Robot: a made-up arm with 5 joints.
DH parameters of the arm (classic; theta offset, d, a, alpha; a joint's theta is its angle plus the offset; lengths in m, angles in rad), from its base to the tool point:
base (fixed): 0 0 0.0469 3.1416
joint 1: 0 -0.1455 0.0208 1.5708
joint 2: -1.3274 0 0.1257 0
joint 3: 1.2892 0 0.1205 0
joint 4: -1.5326 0.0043 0 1.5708
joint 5: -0.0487 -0.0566 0 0
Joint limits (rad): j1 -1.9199..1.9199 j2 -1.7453..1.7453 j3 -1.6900..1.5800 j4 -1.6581..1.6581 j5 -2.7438..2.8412
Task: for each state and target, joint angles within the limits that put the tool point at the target. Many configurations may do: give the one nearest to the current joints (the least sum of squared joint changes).
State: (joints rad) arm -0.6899 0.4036 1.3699 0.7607 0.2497
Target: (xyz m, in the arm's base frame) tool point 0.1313 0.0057 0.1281
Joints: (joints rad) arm -0.0166 -0.1913 1.0830 1.0796 0.2497
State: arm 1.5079 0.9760 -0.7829 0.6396 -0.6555
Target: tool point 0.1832 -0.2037 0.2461
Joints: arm 0.9986 0.3300 -0.5818 1.0228 -0.6555
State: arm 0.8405 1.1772 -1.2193 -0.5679 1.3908
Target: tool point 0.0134 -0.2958 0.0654
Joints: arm 1.6980 1.5344 -0.8907 -0.8993 1.3908
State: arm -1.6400 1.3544 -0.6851 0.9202 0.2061
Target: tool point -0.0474 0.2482 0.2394
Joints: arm -1.9177 0.5621 -0.9035 1.0733 0.2061
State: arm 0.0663 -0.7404 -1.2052 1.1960 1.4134
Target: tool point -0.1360 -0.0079 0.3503
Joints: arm -0.0666 -1.0778 -1.4609 0.8102 1.4134
